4 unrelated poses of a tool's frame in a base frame.
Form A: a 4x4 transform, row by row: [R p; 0 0 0 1], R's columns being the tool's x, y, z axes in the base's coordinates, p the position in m. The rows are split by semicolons.
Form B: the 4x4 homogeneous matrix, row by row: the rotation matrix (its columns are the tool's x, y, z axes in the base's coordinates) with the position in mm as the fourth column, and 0 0 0 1 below. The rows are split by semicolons. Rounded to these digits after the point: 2 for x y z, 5 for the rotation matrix.
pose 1, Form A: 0.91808 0.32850 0.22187 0.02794; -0.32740 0.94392 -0.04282 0.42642; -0.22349 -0.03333 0.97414 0.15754; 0 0 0 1
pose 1, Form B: 0.91808 0.32850 0.22187 27.94; -0.32740 0.94392 -0.04282 426.42; -0.22349 -0.03333 0.97414 157.54; 0 0 0 1
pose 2, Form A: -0.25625 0.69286 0.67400 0.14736; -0.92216 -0.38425 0.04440 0.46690; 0.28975 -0.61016 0.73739 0.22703; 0 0 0 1
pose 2, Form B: -0.25625 0.69286 0.67400 147.36; -0.92216 -0.38425 0.04440 466.90; 0.28975 -0.61016 0.73739 227.03; 0 0 0 1
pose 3, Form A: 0.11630 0.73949 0.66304 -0.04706; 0.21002 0.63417 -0.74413 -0.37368; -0.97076 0.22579 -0.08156 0.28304; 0 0 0 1
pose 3, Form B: 0.11630 0.73949 0.66304 -47.06; 0.21002 0.63417 -0.74413 -373.68; -0.97076 0.22579 -0.08156 283.04; 0 0 0 1
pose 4, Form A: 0.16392 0.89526 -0.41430 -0.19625; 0.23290 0.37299 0.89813 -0.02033; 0.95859 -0.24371 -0.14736 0.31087; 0 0 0 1
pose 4, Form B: 0.16392 0.89526 -0.41430 -196.25; 0.23290 0.37299 0.89813 -20.33; 0.95859 -0.24371 -0.14736 310.87; 0 0 0 1
